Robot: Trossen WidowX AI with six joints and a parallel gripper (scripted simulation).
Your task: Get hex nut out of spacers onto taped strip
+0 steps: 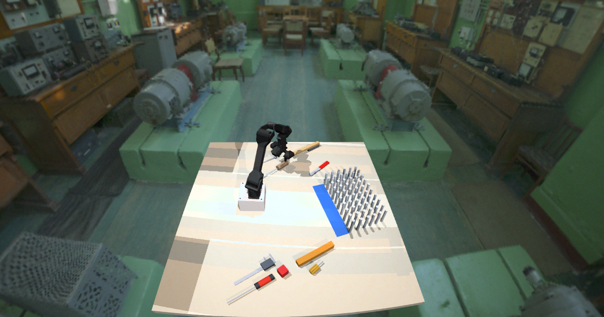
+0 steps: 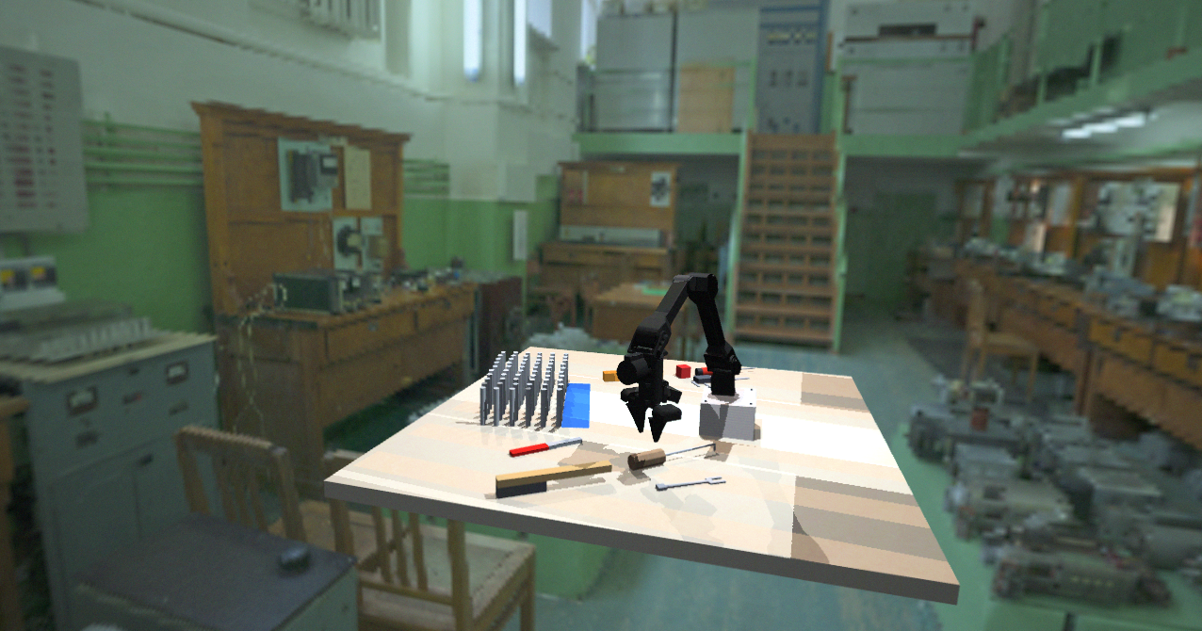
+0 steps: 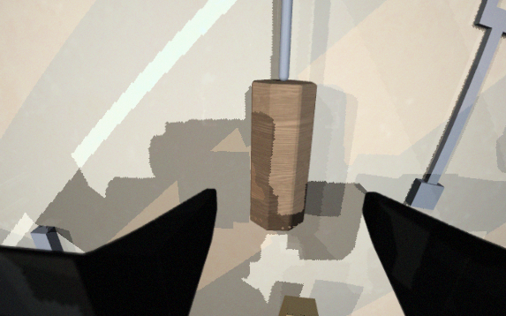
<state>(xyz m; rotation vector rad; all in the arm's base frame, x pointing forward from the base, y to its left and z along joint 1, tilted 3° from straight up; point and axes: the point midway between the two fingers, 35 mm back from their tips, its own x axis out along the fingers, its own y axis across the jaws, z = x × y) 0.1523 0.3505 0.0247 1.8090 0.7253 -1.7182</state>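
My gripper tip is 11 cm past the grey wrench, 7 cm above it and 6 cm to the right of it. The rest, counted from my gripper tip: red block: 78 cm to the right, 6 cm below, 2 cm ahead; then blue taped strip: 37 cm to the right, 30 cm ahead, 7 cm below; then orange bar: 68 cm to the right, 19 cm ahead, 6 cm below.
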